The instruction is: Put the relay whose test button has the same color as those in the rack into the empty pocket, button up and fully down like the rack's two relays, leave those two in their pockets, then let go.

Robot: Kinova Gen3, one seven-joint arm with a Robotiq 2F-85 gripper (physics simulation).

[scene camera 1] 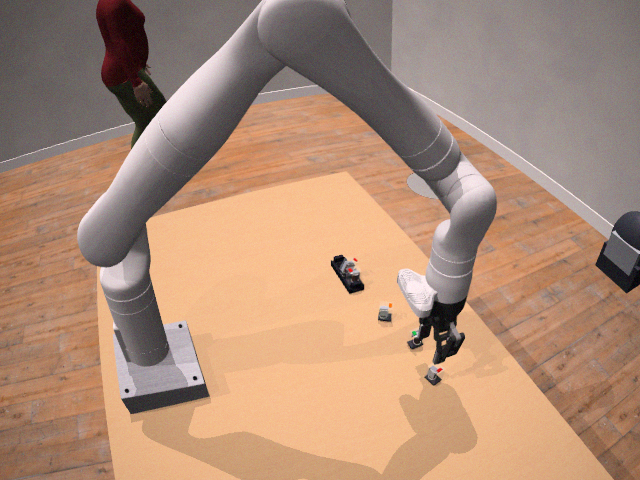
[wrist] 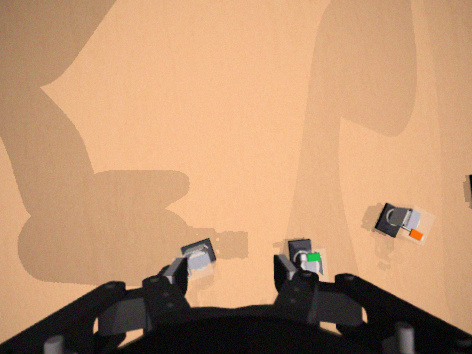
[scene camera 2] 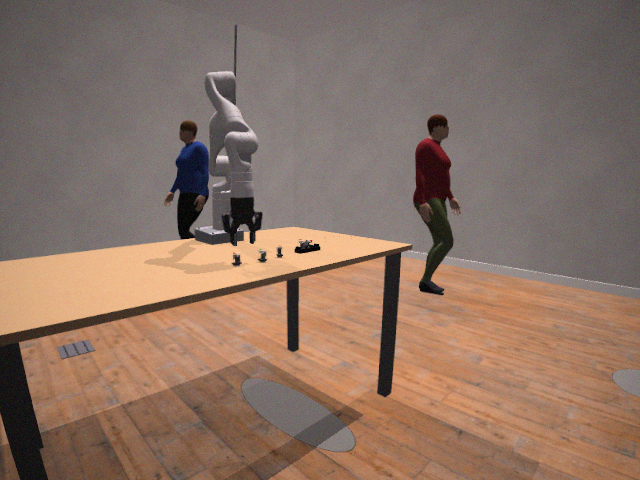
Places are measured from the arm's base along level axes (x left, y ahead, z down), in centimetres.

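Pixels of known places: gripper, fingertip midpoint: [scene camera 1: 430, 349] [wrist: 230, 270] [scene camera 2: 243, 244]; arm's base, origin of the base link: [scene camera 1: 147, 348] [scene camera 2: 222, 228].
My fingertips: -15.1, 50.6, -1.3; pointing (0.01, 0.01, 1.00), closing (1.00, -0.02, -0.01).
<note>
Ahead of a thing's pixels: the offset from my fingertips to its top centre, as dx, dy, dz. "spot": to the spot under its first point. Level surfaces: height alone.
The rack @(spot: +26.0, -4.7, +6.2) [scene camera 1: 357, 288] [scene camera 2: 314, 249] is black and holds two grey relays with red buttons; its empty pocket is hard to make out. A loose relay with a red button @(-2.9, +0.4, +2.2) [scene camera 1: 433, 375] [scene camera 2: 236, 259] [wrist: 199, 258] stands upright on the table; in the wrist view the left finger hides most of its button. A relay with a green button @(+6.6, +0.7, +2.2) [scene camera 1: 415, 342] [scene camera 2: 262, 255] [wrist: 312, 258] and one with an orange button @(+15.6, -2.4, +2.2) [scene camera 1: 384, 313] [scene camera 2: 279, 251] [wrist: 397, 217] also stand there. My gripper [scene camera 1: 430, 349] [scene camera 2: 243, 241] [wrist: 230, 270] is open and empty, above the table near the red and green relays.
The green relay stands between the red and orange ones, with the rack beyond the orange one. The tan table @(dz +6.6) [scene camera 1: 248, 248] [scene camera 2: 129, 281] carries the arm's base [scene camera 1: 165, 390] [scene camera 2: 209, 235]. The table's edge runs along the gripper's far side in the first scene view.
</note>
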